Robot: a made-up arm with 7 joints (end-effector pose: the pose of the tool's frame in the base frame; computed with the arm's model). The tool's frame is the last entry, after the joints. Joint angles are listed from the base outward.
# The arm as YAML. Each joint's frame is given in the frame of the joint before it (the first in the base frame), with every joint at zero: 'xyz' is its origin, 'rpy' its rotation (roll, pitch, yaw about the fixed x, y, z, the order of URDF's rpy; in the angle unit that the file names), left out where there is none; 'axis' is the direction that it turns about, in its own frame. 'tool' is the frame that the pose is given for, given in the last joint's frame.
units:
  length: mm
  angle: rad
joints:
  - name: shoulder
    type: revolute
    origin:
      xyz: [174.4, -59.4, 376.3]
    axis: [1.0, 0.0, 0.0]
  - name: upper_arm
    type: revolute
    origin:
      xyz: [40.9, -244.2, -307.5]
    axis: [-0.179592, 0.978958, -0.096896]
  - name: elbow
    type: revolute
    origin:
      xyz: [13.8, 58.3, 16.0]
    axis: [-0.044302, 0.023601, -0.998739]
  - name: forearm
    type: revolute
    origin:
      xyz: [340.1, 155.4, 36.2]
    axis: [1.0, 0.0, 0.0]
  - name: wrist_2
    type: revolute
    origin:
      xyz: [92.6, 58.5, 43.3]
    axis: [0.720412, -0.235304, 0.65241]
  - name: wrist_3
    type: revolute
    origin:
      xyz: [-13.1, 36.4, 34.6]
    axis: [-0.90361, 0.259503, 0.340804]
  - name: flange
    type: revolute
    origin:
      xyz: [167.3, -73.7, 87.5]
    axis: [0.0, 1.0, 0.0]
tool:
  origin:
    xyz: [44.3, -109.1, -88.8]
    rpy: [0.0, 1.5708, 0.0]
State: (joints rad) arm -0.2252 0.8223 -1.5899 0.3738 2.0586 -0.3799 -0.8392
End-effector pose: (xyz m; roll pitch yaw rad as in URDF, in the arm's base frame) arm 0.2931 0.4422 0.2247 -2.7166 -1.1535 0.3861
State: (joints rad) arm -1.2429 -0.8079 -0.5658 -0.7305 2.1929 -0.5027 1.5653
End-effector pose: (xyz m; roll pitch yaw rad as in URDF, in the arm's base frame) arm 0.3924 0.0416 0.0379 2.0389 -0.6742 -0.9153
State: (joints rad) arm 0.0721 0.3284 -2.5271 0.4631 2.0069 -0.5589 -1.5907
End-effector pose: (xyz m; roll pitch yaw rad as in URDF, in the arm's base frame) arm -0.3460 0.0083 0.5390 -2.8546 -1.2687 1.7285
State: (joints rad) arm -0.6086 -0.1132 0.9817 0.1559 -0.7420 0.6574 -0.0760
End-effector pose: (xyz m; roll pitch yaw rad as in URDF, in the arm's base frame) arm 0.6208 -0.6696 0.6938 -1.2594 0.4946 -2.7400
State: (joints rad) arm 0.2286 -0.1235 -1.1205 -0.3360 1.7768 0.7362 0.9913
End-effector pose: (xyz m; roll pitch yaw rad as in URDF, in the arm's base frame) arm 0.2403 0.3903 0.4148 -2.1877 1.0536 0.1320
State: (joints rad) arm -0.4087 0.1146 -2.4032 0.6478 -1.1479 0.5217 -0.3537
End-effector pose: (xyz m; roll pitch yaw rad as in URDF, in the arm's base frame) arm -0.1677 0.1465 0.1966 -2.6666 0.9466 -0.4146
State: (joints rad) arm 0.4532 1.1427 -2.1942 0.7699 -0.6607 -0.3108 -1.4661
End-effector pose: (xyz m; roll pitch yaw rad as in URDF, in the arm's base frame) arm 0.2582 0.3649 0.3981 1.4953 -0.2903 1.9929
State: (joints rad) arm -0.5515 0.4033 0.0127 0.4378 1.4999 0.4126 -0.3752
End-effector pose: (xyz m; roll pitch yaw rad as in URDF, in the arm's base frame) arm 0.9574 -0.2812 0.1208 0.5915 0.6871 1.2543
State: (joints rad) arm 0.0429 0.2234 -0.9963 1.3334 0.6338 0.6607 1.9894
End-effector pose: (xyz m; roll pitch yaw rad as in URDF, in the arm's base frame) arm 0.5928 0.1828 0.0716 1.9765 0.4066 -1.7939
